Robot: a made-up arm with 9 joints. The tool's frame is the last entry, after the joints. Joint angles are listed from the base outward. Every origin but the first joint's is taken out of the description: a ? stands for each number. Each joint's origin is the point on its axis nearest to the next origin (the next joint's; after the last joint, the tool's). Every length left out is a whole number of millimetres.
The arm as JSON. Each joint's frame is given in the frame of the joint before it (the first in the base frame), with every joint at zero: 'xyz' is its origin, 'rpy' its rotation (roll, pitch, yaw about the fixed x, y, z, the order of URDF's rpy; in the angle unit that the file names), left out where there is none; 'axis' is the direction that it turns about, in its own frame. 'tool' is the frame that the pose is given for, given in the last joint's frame.
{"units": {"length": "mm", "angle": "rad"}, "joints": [
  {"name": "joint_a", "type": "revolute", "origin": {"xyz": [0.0, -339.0, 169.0]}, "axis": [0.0, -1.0, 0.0]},
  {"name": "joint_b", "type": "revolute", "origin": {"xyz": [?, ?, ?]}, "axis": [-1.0, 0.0, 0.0]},
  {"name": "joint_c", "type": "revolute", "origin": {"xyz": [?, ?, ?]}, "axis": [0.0, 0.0, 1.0]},
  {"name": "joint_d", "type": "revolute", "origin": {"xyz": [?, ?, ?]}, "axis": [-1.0, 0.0, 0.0]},
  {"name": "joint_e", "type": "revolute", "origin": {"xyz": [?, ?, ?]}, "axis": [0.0, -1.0, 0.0]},
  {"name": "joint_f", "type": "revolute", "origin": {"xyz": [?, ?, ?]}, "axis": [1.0, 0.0, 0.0]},
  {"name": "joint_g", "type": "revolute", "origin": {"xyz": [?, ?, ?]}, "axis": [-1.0, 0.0, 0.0]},
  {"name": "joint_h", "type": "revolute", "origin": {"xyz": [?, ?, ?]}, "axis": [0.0, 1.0, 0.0]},
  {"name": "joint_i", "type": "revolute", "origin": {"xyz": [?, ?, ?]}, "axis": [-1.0, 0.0, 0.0]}
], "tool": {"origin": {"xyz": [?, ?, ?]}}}
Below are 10 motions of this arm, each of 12 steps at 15 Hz.
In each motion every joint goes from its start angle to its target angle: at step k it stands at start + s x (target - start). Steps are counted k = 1, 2, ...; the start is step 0. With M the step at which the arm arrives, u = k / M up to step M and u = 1 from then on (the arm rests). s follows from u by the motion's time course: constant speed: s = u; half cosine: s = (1 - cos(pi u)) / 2; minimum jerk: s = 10 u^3 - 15 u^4 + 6 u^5.
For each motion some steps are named. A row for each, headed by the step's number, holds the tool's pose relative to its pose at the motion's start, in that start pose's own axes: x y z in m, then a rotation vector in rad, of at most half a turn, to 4 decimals.
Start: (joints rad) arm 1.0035 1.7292 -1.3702 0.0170 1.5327 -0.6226 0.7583 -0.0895 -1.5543
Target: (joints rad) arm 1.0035 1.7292 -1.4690 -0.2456 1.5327 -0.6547 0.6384 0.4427 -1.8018
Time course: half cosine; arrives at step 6
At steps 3, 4, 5, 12:
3: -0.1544 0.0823 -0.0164 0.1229 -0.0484 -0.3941
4: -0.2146 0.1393 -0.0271 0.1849 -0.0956 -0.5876
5: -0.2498 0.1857 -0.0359 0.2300 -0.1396 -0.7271
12: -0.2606 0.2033 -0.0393 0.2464 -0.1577 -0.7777

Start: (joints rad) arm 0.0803 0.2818 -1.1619 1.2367 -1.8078 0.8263 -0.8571 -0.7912 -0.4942
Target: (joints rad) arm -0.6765 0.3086 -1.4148 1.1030 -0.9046 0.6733 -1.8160 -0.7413 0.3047
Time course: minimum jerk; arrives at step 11
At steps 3, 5, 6, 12:
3: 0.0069 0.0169 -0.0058 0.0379 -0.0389 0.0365
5: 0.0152 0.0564 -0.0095 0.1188 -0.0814 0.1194
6: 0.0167 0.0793 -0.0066 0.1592 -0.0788 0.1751
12: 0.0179 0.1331 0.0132 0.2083 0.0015 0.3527

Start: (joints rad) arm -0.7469 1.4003 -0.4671 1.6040 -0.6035 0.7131 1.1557 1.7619 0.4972
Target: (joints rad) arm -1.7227 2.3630 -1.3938 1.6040 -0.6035 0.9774 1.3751 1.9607 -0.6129
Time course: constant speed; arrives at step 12
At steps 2, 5, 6, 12:
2: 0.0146 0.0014 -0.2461 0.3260 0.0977 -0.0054
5: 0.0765 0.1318 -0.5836 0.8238 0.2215 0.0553
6: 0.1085 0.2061 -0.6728 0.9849 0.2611 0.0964
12: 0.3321 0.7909 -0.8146 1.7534 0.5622 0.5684

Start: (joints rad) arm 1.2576 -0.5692 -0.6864 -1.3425 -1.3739 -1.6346 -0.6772 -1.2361 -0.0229
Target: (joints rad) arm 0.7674 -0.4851 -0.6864 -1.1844 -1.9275 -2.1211 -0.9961 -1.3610 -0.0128
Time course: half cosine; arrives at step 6
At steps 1, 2, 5, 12:
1: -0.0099 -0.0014 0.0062 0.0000 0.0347 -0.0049
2: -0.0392 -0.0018 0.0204 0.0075 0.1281 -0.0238
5: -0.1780 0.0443 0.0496 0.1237 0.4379 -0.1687
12: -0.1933 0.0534 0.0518 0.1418 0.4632 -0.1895

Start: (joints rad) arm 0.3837 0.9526 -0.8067 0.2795 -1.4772 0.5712 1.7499 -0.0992 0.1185
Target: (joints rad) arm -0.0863 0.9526 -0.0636 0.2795 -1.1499 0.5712 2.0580 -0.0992 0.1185
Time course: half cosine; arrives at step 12
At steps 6, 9, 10, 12:
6: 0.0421 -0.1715 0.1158 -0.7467 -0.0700 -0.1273
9: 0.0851 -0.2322 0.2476 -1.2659 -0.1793 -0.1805
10: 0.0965 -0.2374 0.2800 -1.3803 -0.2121 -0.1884
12: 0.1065 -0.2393 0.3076 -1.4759 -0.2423 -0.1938

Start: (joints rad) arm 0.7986 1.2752 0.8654 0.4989 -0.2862 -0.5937 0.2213 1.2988 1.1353
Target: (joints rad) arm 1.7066 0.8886 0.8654 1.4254 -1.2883 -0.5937 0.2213 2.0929 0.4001
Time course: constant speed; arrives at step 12
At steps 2, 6, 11, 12:
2: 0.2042 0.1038 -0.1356 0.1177 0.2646 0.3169
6: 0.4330 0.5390 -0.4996 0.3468 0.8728 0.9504
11: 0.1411 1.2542 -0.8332 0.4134 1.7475 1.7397
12: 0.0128 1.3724 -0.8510 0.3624 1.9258 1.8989

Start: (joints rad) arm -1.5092 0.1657 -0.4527 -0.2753 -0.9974 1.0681 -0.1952 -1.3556 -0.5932
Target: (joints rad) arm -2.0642 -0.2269 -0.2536 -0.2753 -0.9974 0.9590 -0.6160 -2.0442 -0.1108
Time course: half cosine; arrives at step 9
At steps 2, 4, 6, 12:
2: -0.0079 -0.0064 0.0452 -0.1243 -0.0596 -0.0192
4: -0.0370 -0.0013 0.1559 -0.4565 -0.2120 -0.0672
6: -0.0827 0.0393 0.2619 -0.8609 -0.3878 -0.1191
12: -0.1216 0.0863 0.3170 -1.1762 -0.5199 -0.1546

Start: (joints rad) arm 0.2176 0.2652 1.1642 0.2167 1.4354 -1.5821 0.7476 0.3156 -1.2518
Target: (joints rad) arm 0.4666 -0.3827 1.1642 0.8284 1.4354 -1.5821 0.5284 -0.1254 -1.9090
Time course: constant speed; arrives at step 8
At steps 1, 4, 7, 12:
1: 0.0277 -0.0311 -0.0126 0.1020 -0.1143 0.0187
4: 0.1312 -0.1121 -0.0057 0.3414 -0.4525 0.1477
7: 0.2292 -0.1793 0.0807 0.4664 -0.7447 0.3734
12: 0.2520 -0.1980 0.1251 0.4808 -0.8231 0.4647

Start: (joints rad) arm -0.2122 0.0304 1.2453 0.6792 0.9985 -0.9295 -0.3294 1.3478 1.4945
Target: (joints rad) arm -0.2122 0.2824 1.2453 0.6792 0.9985 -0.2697 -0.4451 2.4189 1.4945
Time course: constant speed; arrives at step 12
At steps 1, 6, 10, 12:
1: 0.0594 -0.0201 -0.0015 -0.0058 -0.0662 0.1009
6: 0.3625 -0.0390 0.0927 -0.1268 -0.3838 0.6141
10: 0.5432 0.0492 0.2669 -0.3323 -0.6104 1.0178
12: 0.5928 0.1234 0.3688 -0.4713 -0.7106 1.2105

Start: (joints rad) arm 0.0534 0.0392 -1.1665 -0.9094 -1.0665 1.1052 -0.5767 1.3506 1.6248
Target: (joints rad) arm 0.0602 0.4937 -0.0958 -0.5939 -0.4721 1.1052 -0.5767 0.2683 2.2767
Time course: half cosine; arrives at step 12
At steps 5, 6, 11, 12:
5: -0.1103 0.0990 0.4045 -0.4156 0.4405 -0.2831
6: -0.0753 0.1534 0.5471 -0.5934 0.5962 -0.3430
11: 0.2986 0.4043 0.8589 -1.3423 1.1162 -0.3817
12: 0.3152 0.4133 0.8612 -1.3700 1.1316 -0.3779

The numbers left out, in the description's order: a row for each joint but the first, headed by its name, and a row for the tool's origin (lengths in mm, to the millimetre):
joint_b: 319.0 0.0 -102.0
joint_c: 0.0 11.0 180.0
joint_d: -66.0 -24.0 0.0
joint_e: 0.0 -269.0 -46.0
joint_f: 270.0 0.0 -75.0
joint_g: 0.0 -309.0 -66.0
joint_h: 0.0 172.0 -3.0
joint_i: -176.0 0.0 111.0
tool: 0.0 -362.0 24.0

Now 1 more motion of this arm.
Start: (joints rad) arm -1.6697 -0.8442 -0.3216 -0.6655 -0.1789 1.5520 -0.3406 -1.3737 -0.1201
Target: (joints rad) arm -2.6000 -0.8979 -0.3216 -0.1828 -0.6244 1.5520 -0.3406 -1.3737 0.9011
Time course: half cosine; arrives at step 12
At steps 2, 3, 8, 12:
2: 0.0357 0.0143 0.0447 -0.0843 -0.0731 0.0331
3: 0.0692 0.0352 0.1007 -0.1851 -0.1645 0.0630
8: 0.0039 0.2812 0.4633 -0.9273 -0.9509 -0.0860
12: -0.1221 0.3981 0.4957 -1.1808 -1.2681 -0.3641

